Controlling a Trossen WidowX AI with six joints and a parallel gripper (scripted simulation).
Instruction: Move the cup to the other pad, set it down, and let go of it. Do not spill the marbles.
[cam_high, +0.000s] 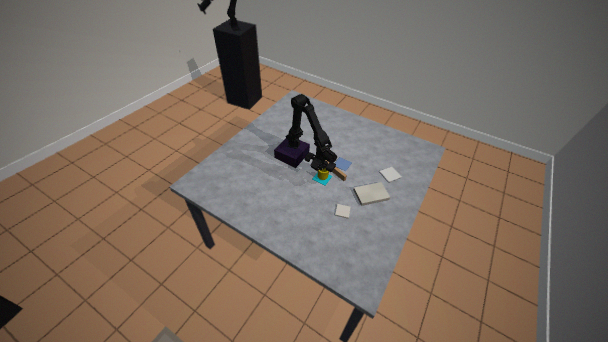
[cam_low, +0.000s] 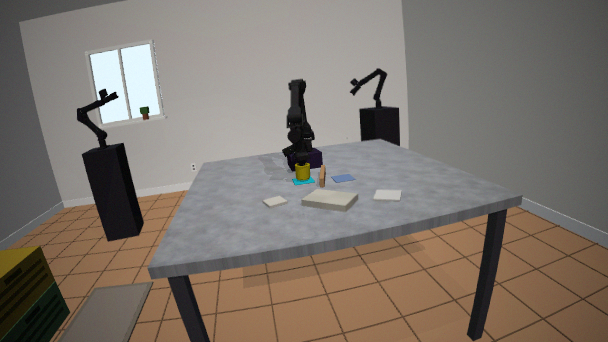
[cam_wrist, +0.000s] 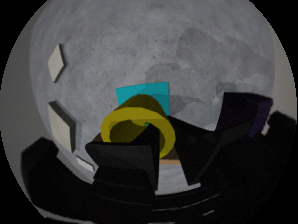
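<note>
Now: the yellow cup 20 mm ahead of my gripper tip. From my gripper tip the other things lie so: wooden bar: 80 mm to the left, 70 mm ahead, 30 mm below; then blue pad: 160 mm to the left, 110 mm ahead, 50 mm below; then cyan pad: 50 mm below, 30 mm ahead.
</note>
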